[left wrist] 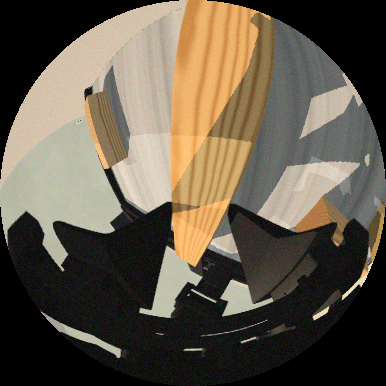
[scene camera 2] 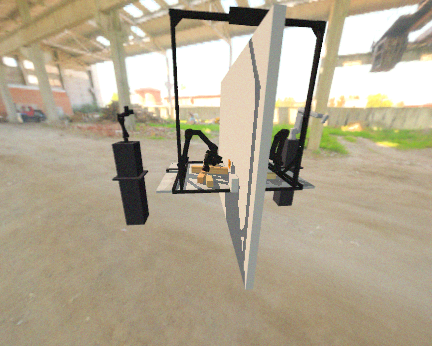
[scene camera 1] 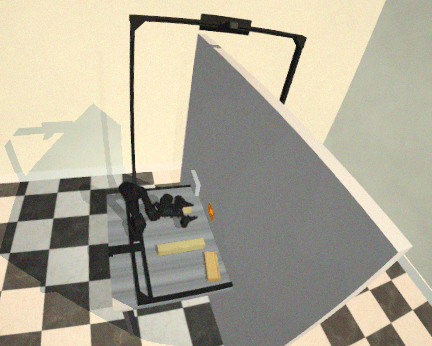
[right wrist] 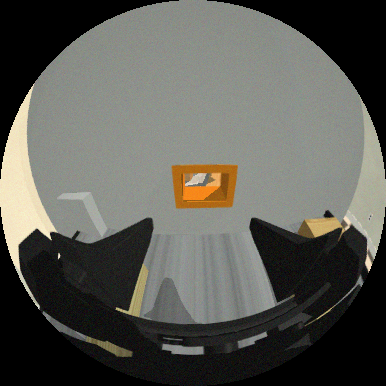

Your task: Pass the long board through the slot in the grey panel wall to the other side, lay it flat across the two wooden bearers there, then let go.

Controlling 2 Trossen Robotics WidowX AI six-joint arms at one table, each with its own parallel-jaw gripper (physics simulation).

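Pixels of known places: left gripper, fingertip midpoint: (left wrist: 200, 207); right gripper, fingertip midpoint: (scene camera 1: 195, 211) (right wrist: 202, 223); left arm's base, link origin: (left wrist: 221, 269); right arm's base, link origin: (scene camera 2: 277, 170) (scene camera 1: 135, 236).
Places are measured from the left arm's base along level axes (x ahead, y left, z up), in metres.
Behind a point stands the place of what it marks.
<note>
The long board (scene camera 2: 220, 170) {x 0.354, y -0.026, z 0.016 m} (left wrist: 215, 75) lies on the left gripper's side of the grey panel wall (scene camera 1: 280, 175) {x 0.483, y 0.365, z 0.724 m} (scene camera 2: 237, 110) {x 0.432, y -0.257, z 0.533 m} (right wrist: 200, 90) {x 0.483, y -0.048, z 0.221 m}. My left gripper (scene camera 2: 206, 168) {x 0.207, y 0.027, z 0.026 m} (left wrist: 200, 207) {x 0.207, y 0.027, z 0.026 m} is shut on the board, with one finger against each side. The slot's orange frame (scene camera 1: 210, 212) {x 0.478, y -0.058, z 0.059 m} (scene camera 2: 229, 164) {x 0.440, y -0.006, z 0.067 m} (right wrist: 178, 187) {x 0.485, y -0.082, z 0.084 m} is in the panel. My right gripper (scene camera 1: 193, 211) {x 0.574, y -0.052, z 0.095 m} (right wrist: 202, 223) {x 0.574, y -0.052, z 0.095 m} is open and empty in front of the slot. One bearer (scene camera 1: 181, 246) {x 0.688, y 0.119, z 0.025 m} lies beside it on the table. The other bearer (scene camera 1: 187, 210) {x 0.593, y -0.135, z 0.009 m} (right wrist: 138, 295) {x 0.619, y -0.135, z -0.005 m} is partly hidden under the right gripper.
An orange-yellow block (scene camera 1: 212, 266) {x 0.559, y 0.264, z 0.019 m} (right wrist: 320, 228) {x 0.554, y 0.213, z 0.019 m} lies near the panel's foot. On the other side, two blocks (scene camera 2: 201, 178) {x 0.175, y -0.238, z 0.021 m} (scene camera 2: 210, 181) {x 0.241, y -0.317, z 0.025 m} lie near the board, and another block (left wrist: 106, 129) {x 0.279, y 0.225, z 0.002 m} lies near the table edge. A pale bracket (scene camera 1: 196, 183) {x 0.506, y -0.287, z 0.079 m} (scene camera 2: 234, 183) {x 0.404, y -0.415, z 0.045 m} (right wrist: 92, 207) {x 0.494, y -0.270, z 0.050 m} stands against the panel.
</note>
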